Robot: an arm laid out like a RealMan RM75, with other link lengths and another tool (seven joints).
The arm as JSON. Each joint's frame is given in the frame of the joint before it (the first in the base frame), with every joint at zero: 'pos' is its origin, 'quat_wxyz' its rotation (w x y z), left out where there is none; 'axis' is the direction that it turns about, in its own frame. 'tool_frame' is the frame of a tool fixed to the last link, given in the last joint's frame.
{
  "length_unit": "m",
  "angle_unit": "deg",
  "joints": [
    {
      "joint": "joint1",
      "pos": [
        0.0,
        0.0,
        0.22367
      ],
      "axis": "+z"
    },
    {
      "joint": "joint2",
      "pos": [
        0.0,
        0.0,
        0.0
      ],
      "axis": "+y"
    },
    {
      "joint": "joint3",
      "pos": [
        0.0,
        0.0,
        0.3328
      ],
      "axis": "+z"
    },
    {
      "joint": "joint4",
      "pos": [
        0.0,
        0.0,
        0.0
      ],
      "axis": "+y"
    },
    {
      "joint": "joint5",
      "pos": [
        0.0,
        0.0,
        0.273
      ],
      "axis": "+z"
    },
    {
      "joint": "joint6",
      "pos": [
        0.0,
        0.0,
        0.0
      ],
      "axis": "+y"
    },
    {
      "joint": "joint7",
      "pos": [
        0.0,
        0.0,
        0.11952
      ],
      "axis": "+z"
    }
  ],
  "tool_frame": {
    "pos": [
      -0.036,
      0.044,
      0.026
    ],
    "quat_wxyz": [
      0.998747,
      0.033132,
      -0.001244,
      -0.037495
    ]
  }
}
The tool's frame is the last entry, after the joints.
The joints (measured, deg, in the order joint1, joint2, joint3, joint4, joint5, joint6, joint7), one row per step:
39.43 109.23 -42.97 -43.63 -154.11 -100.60 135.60
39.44 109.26 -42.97 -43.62 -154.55 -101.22 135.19
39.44 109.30 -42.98 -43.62 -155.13 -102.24 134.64
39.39 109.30 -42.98 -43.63 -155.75 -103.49 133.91
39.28 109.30 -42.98 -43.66 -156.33 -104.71 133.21
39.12 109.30 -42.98 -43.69 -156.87 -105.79 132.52
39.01 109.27 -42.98 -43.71 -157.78 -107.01 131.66
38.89 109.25 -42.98 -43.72 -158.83 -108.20 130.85
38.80 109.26 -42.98 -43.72 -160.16 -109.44 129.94
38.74 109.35 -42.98 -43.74 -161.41 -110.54 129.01
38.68 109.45 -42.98 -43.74 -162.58 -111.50 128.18
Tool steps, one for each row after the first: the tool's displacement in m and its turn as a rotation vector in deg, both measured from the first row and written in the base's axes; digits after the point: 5 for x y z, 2 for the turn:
0.00015 -0.00224 -0.00048 -0.83 -0.09 0.13
0.00018 -0.00572 -0.00105 -2.10 -0.12 0.25
0.00045 -0.01010 -0.00109 -3.59 -0.09 0.40
0.00104 -0.01463 -0.00096 -5.01 -0.03 0.49
0.00204 -0.01907 -0.00074 -6.30 0.03 0.56
0.00337 -0.02397 -0.00020 -7.86 -0.15 0.67
0.00509 -0.02897 0.00031 -9.44 -0.44 0.66
0.00700 -0.03432 0.00066 -11.22 -0.88 0.64
0.00834 -0.03923 0.00044 -12.89 -1.24 0.73
0.00964 -0.04372 0.00013 -14.41 -1.56 0.76

